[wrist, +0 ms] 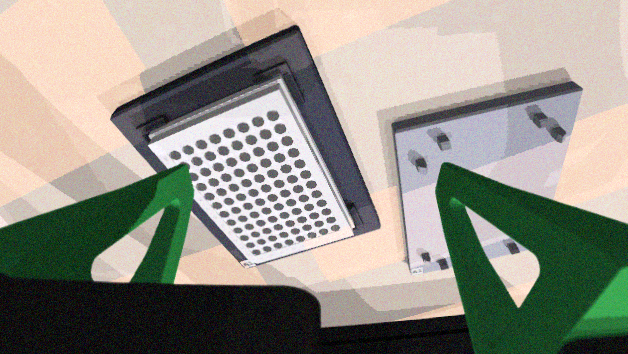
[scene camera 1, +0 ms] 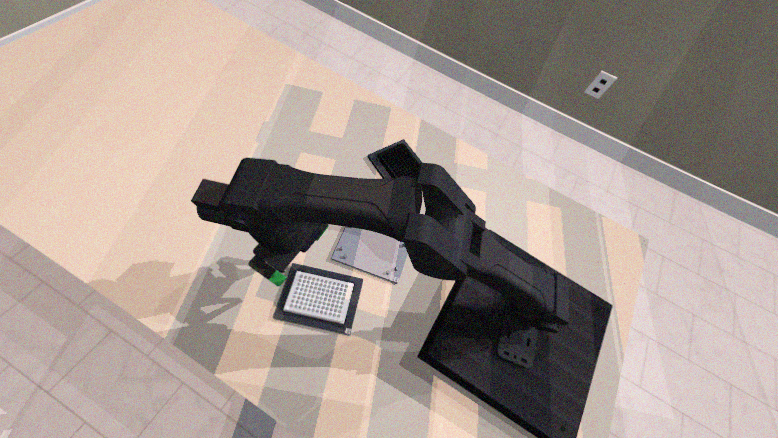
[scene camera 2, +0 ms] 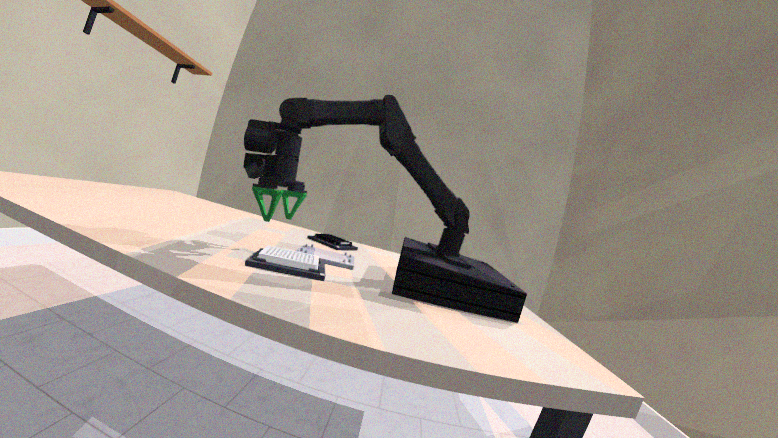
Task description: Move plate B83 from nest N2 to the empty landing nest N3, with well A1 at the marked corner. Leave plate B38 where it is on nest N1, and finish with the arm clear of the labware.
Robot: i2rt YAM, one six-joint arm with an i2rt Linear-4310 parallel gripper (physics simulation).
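A white 96-well plate (scene camera 1: 318, 296) (scene camera 2: 288, 256) (wrist: 260, 186), which I take for B38, lies flat in its dark nest (scene camera 1: 356, 297) (scene camera 2: 285, 270) (wrist: 331, 120). Its name label does not show. The grey landing nest N3 (scene camera 1: 371, 251) (scene camera 2: 340, 262) (wrist: 425, 215) holds no plate; its small corner tag (wrist: 417, 271) is near the bottom left in the wrist view. A black plate (scene camera 1: 401, 162) (scene camera 2: 333, 239), taken for B83, sits in a dark nest farther back, partly behind the arm in scene camera 1. My gripper (scene camera 1: 300, 255) (scene camera 2: 278, 218) (wrist: 314, 177) is open and empty, high above the nests.
The arm's black base box (scene camera 1: 549, 375) (scene camera 2: 457, 288) stands to the right of the nests. The table's near edge (scene camera 2: 304, 323) runs along the front. A wooden wall shelf (scene camera 2: 146, 36) is high at the upper left, away from the arm.
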